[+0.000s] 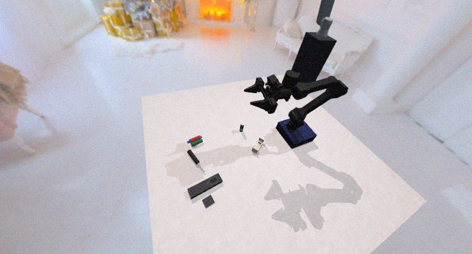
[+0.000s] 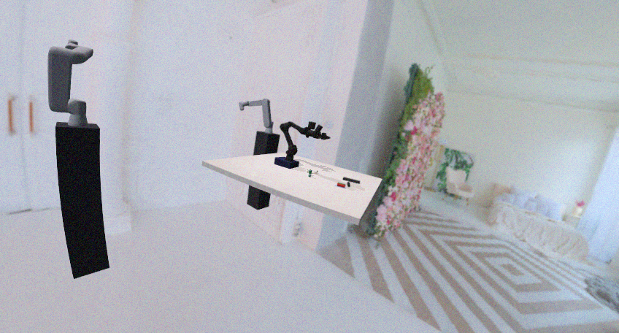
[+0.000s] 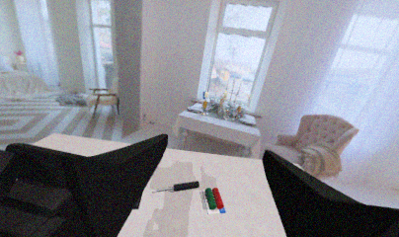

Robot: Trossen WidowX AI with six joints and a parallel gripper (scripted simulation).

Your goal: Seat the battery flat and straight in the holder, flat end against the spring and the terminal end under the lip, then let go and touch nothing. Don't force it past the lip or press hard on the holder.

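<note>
The battery is 320 mm below my gripper tip, 100 mm to the right of it and 50 mm behind it. Round my gripper tip: black screwdriver 350 mm below, 240 mm ahead, 70 mm to the left; then small black square 350 mm below, 280 mm to the left, 220 mm ahead; then dark remote 340 mm below, 220 mm ahead, 210 mm to the left.
</note>
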